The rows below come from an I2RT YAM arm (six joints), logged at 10 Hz.
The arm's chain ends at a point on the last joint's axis. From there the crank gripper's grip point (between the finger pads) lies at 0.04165 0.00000 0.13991 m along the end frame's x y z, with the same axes.
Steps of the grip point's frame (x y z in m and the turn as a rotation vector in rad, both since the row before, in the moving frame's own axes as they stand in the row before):
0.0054 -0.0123 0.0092 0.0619 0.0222 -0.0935
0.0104 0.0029 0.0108 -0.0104 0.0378 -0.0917
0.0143 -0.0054 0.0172 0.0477 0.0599 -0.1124
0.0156 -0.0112 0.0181 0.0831 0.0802 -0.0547
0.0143 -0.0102 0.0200 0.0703 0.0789 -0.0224
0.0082 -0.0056 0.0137 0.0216 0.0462 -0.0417
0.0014 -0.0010 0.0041 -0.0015 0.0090 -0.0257
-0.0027 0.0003 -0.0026 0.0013 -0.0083 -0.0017
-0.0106 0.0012 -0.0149 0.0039 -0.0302 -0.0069
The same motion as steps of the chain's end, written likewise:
0.0029 0.0003 0.0105 0.0619 0.0222 -0.0935
0.0053 0.0055 0.0125 -0.0104 0.0378 -0.0917
0.0067 0.0063 0.0202 0.0477 0.0599 -0.1124
0.0049 0.0028 0.0225 0.0831 0.0802 -0.0547
0.0035 0.0006 0.0241 0.0703 0.0789 -0.0224
0.0019 -0.0007 0.0158 0.0216 0.0462 -0.0417
0.0002 -0.0001 0.0045 -0.0015 0.0090 -0.0257
-0.0015 0.0006 -0.0029 0.0013 -0.0083 -0.0017
-0.0064 0.0020 -0.0161 0.0039 -0.0302 -0.0069

